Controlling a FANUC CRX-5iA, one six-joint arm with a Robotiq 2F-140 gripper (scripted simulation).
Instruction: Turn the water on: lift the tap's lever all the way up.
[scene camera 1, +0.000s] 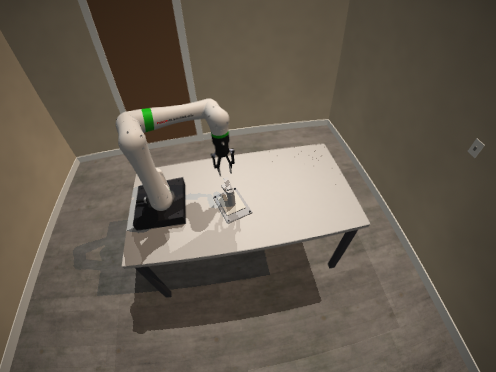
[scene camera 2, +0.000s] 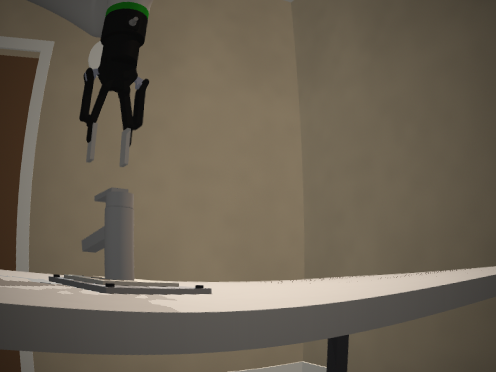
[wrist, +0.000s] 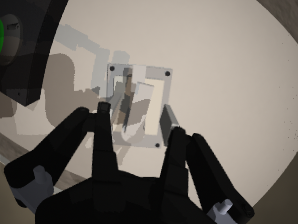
The pictures show: the gripper and a grey tap.
The gripper shows as well in the wrist view.
